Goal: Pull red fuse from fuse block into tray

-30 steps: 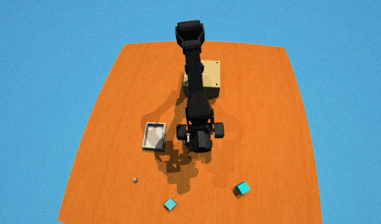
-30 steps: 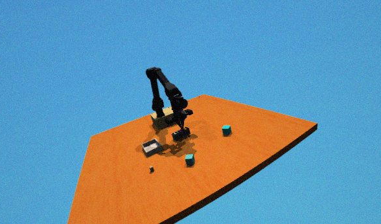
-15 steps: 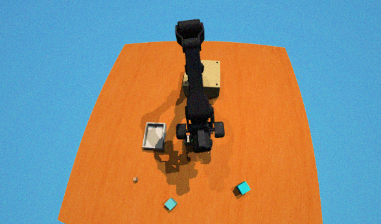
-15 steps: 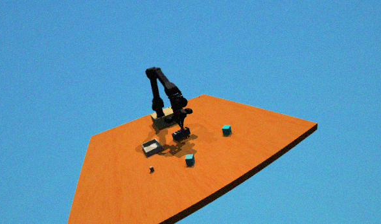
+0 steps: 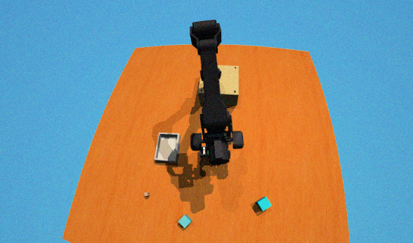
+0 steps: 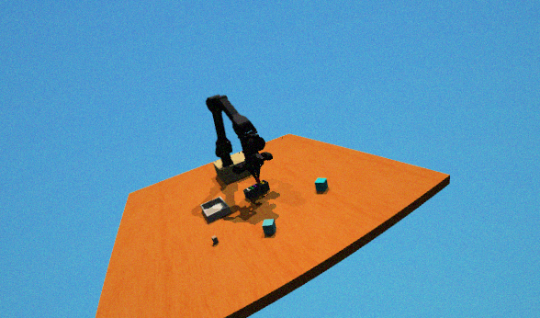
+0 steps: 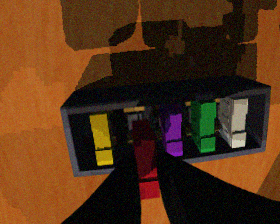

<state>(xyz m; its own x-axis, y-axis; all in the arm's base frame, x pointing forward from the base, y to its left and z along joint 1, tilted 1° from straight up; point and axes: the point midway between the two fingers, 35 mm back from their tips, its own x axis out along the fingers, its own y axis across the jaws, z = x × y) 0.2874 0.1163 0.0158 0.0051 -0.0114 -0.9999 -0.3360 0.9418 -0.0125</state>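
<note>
The grey tray is 50 mm ahead of my gripper tip, 220 mm to the right of it and 60 mm below it. Also, from my gripper tip: red fuse: 10 mm below.
</note>
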